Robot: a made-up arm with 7 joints. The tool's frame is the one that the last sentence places. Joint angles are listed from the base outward.
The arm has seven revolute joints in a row. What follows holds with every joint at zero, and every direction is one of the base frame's. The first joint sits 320.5 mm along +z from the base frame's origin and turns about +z. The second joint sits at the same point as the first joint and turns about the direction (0, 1, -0.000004). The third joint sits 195.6 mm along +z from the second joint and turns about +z. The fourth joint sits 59.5 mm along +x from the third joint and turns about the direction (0, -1, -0.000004). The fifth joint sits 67 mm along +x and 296.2 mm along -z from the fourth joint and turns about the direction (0, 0.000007, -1). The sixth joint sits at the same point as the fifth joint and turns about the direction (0, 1, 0.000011). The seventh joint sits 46.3 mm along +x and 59.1 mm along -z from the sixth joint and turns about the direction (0, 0.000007, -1). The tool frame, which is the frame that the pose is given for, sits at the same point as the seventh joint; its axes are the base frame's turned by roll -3.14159, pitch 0 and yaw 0 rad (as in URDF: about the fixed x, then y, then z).
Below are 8 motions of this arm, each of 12 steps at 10 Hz.
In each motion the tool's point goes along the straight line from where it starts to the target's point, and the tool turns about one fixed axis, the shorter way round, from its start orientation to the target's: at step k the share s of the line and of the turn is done. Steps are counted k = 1, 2, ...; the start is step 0. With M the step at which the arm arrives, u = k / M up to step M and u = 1 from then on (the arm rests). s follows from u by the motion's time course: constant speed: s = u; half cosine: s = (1 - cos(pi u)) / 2; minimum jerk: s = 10 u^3 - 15 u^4 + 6 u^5.
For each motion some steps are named. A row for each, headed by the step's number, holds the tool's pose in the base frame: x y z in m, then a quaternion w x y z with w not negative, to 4 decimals.
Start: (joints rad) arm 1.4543 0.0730 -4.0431 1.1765 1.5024 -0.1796 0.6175
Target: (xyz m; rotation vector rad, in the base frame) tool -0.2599 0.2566 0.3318 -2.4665 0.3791 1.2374
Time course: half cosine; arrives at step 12
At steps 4, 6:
4: -0.3455 -0.0527 0.4305 0.1902 -0.7233 -0.3768 0.5465
6: -0.3169 0.0504 0.3976 0.1922 -0.8001 -0.2117 0.5274

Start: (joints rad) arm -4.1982 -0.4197 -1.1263 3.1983 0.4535 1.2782 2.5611
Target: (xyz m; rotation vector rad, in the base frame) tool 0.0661 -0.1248 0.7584 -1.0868 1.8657 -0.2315
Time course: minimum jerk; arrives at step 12
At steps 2, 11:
2: 0.1010 -0.1753 0.8300 0.7878 -0.3175 0.3371 0.4061
11: 0.0663 -0.1251 0.7588 0.4688 -0.4427 0.7588 -0.0915

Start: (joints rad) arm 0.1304 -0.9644 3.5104 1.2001 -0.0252 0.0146 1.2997
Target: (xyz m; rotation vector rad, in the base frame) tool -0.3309 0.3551 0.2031 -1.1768 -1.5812 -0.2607
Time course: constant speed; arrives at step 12
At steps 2, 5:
2: -0.3441 -0.1105 0.1067 0.0801 -0.4786 -0.8622 0.1451
5: -0.3401 0.0292 0.1356 0.2297 -0.5012 -0.8313 0.0698

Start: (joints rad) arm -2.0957 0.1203 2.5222 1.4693 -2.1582 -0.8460 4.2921
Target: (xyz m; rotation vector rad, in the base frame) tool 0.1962 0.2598 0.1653 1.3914 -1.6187 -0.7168
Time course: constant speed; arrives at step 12
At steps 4, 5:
4: 0.2590 0.2095 0.4213 0.2369 -0.7398 0.5960 0.2032
5: 0.2512 0.2158 0.3893 0.1530 -0.7367 0.6206 0.2206

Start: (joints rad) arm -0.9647 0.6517 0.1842 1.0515 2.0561 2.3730 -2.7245
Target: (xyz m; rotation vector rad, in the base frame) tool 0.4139 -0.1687 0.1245 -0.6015 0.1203 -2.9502
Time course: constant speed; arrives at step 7
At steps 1, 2, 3, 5, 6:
1: 0.3250 -0.2116 0.2125 0.2313 -0.2386 -0.0976 -0.9381
2: 0.3398 -0.2045 0.1978 0.2040 -0.2328 -0.0749 -0.9479
3: 0.3546 -0.1973 0.1831 0.1765 -0.2267 -0.0520 -0.9564
5: 0.3843 -0.1830 0.1538 0.1206 -0.2136 -0.0061 -0.9694
6: 0.3991 -0.1759 0.1392 0.0924 -0.2065 0.0169 -0.9739

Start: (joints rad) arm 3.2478 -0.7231 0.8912 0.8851 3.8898 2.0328 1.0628
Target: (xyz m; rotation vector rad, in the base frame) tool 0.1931 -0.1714 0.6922 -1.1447 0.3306 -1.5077
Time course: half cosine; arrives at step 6
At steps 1, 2, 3, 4, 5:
1: -0.0965 -0.2688 0.5801 0.7505 -0.1888 -0.0570 -0.6307
2: -0.0397 -0.2497 0.6021 0.7245 -0.2515 -0.0179 -0.6414
3: 0.0379 -0.2236 0.6321 0.6817 -0.3347 0.0357 -0.6496
4: 0.1155 -0.1975 0.6622 0.6310 -0.4139 0.0889 -0.6501
5: 0.1723 -0.1784 0.6842 0.5891 -0.4689 0.1272 -0.6457

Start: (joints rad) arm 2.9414 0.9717 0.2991 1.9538 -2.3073 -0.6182 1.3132
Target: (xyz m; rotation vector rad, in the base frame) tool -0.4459 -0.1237 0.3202 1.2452 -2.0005 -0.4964
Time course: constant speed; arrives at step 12
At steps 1, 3, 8, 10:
1: -0.4711 -0.0656 0.2527 0.4027 0.4859 -0.7690 0.1022
3: -0.4665 -0.0761 0.2650 0.3973 0.4886 -0.7753 0.0485
8: -0.4551 -0.1026 0.2957 0.3786 0.4889 -0.7812 -0.0859
10: -0.4505 -0.1131 0.3079 0.3691 0.4865 -0.7795 -0.1394

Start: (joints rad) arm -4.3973 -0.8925 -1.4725 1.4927 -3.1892 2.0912 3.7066
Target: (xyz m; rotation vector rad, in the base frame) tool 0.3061 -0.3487 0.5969 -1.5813 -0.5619 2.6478
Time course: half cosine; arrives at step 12
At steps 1, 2, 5, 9, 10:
1: 0.4215 -0.0955 0.5489 0.3299 0.2762 0.3758 -0.8208
2: 0.4156 -0.1084 0.5513 0.3140 0.2896 0.3674 -0.8262
5: 0.3800 -0.1866 0.5662 0.2144 0.3675 0.3120 -0.8495
9: 0.3233 -0.3110 0.5897 0.0479 0.4760 0.2119 -0.8522
10: 0.3140 -0.3314 0.5936 0.0201 0.4917 0.1943 -0.8486

